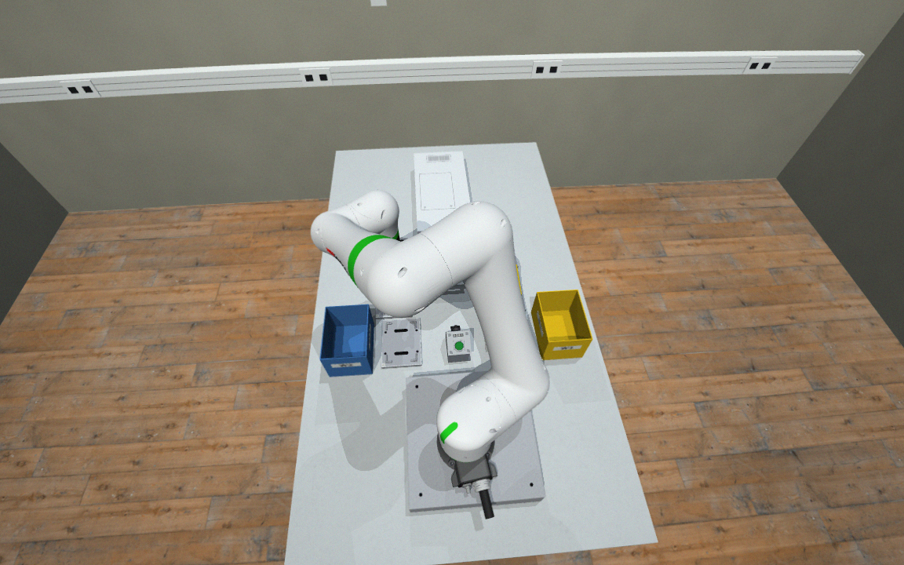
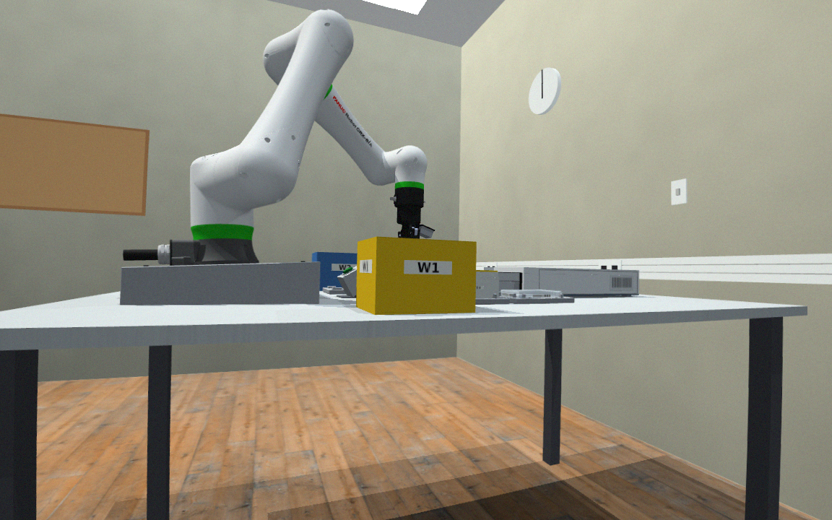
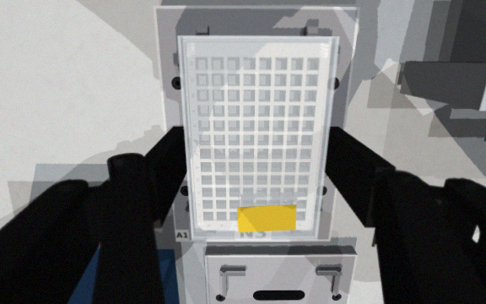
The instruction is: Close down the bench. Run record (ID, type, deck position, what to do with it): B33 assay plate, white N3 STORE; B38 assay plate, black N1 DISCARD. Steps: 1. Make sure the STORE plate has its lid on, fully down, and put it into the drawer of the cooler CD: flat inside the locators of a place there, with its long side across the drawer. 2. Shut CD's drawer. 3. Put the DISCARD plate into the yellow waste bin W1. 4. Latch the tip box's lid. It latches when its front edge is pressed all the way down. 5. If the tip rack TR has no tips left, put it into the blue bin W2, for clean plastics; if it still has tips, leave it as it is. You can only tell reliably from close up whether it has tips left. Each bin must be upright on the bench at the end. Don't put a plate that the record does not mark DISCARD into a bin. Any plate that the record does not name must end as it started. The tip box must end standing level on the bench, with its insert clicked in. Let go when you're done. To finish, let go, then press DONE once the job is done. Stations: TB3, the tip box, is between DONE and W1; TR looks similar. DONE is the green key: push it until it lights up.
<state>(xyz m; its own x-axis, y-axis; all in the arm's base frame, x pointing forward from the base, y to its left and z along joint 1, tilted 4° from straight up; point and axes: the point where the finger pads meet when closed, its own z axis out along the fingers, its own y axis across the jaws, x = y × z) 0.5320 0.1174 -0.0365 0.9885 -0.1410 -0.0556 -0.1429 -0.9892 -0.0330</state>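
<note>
Now: hand 30 mm above the white plate. From my hand the other things lie so: N1 label (100 mm ahead, 40 mm below, 20 mm to the right); clear plate lid (20 mm below); grey N3 nest (50 mm below).
</note>
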